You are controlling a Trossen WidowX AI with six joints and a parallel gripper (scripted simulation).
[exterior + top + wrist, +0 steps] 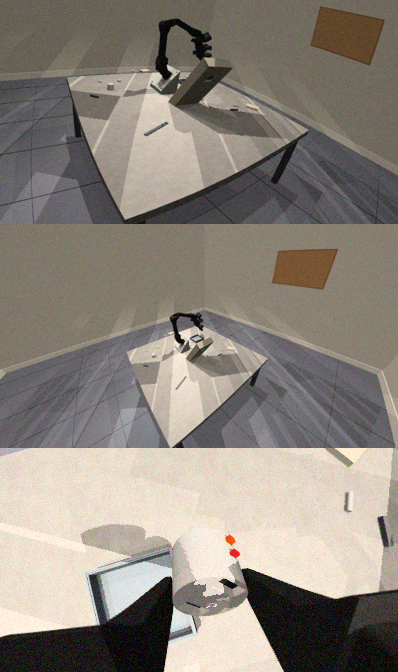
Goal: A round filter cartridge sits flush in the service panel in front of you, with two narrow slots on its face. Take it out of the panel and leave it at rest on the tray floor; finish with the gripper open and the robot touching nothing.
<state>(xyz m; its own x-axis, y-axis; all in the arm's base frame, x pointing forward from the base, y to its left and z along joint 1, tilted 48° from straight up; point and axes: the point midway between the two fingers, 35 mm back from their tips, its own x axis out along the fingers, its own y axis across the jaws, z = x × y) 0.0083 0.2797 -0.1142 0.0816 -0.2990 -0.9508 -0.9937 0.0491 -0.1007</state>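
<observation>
The dark tray is 100 mm behind my gripper tip, 10 mm to the right of it and 200 mm below it. The rest, counted from my gripper tip: round filter cartridge: right at my gripper tip; then tan service panel: 310 mm ahead, 260 mm to the right, 40 mm below.
</observation>
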